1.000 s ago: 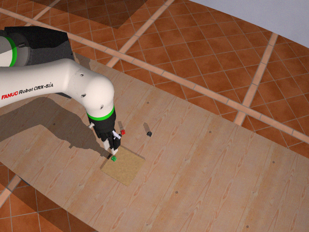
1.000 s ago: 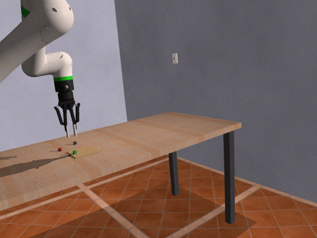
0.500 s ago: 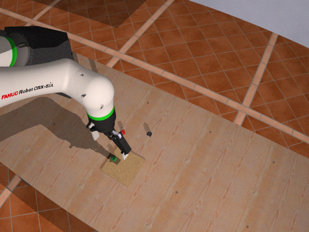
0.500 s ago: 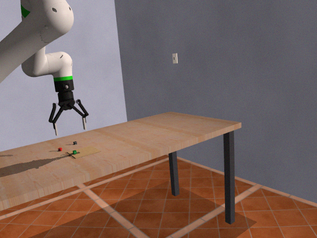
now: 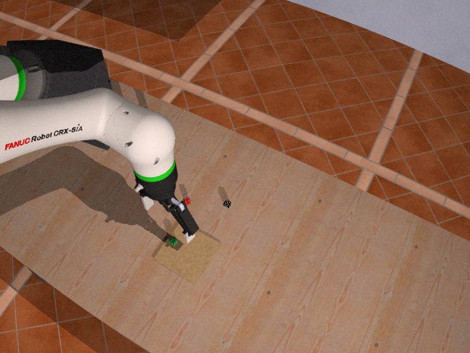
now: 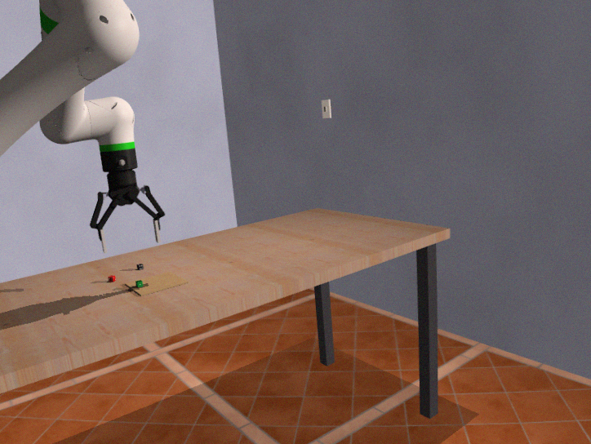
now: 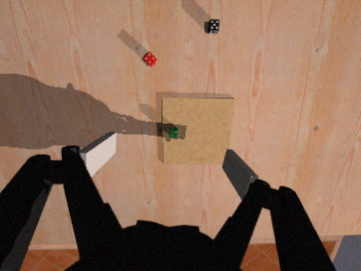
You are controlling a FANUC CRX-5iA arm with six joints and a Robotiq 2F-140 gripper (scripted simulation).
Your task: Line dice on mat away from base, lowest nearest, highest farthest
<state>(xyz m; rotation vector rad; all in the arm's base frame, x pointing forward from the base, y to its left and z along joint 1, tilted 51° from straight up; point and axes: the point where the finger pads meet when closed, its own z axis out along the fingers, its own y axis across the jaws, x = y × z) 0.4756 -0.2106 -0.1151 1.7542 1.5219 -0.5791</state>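
Right now the red die is 30 mm behind my hand, 130 mm to the left of it and 120 mm below it. From my hand the other things lie so: green die 10 mm to the right, 120 mm below; then tan mat 50 mm ahead, 10 mm to the right, 130 mm below; then black die 80 mm ahead, 180 mm to the left, 120 mm below.
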